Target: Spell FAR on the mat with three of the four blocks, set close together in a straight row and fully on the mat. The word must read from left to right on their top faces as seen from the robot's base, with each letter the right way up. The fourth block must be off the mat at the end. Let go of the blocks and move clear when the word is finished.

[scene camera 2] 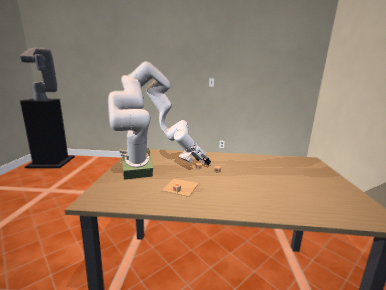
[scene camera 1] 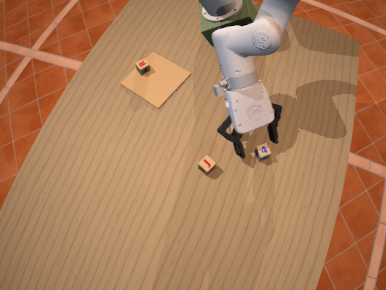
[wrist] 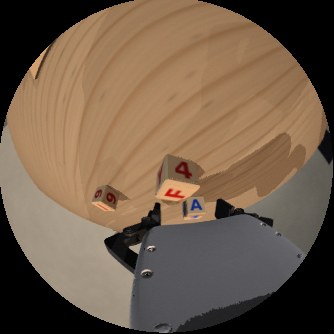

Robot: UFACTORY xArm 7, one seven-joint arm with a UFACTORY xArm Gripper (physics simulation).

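Note:
The R block (scene camera 1: 143, 66) (scene camera 2: 177, 188) sits near one edge of the mat (scene camera 1: 160, 87) (scene camera 2: 188, 184), R up. A mat corner (wrist: 40, 62) shows in the wrist view. The F block (scene camera 2: 198, 165) (wrist: 176, 181) stands on the table, F up; the arm hides it in scene camera 1. The block with a blue 4 on top (scene camera 1: 262, 151) has a blue A on a side face in the wrist view (wrist: 194, 206). The J block (scene camera 1: 207, 164) (scene camera 2: 217, 169) (wrist: 105, 198) lies apart. My gripper (scene camera 1: 257, 146) (scene camera 2: 207, 162) (wrist: 189, 210) is open, tilted low by the blue-4 block, holding nothing.
The green robot base (scene camera 1: 210, 30) (scene camera 2: 138, 170) stands at the table's end, beyond the mat. The wooden table (scene camera 1: 100, 200) (scene camera 2: 270, 195) carries the mat and blocks. The F block is close to the blue-4 block, near the left finger in the wrist view.

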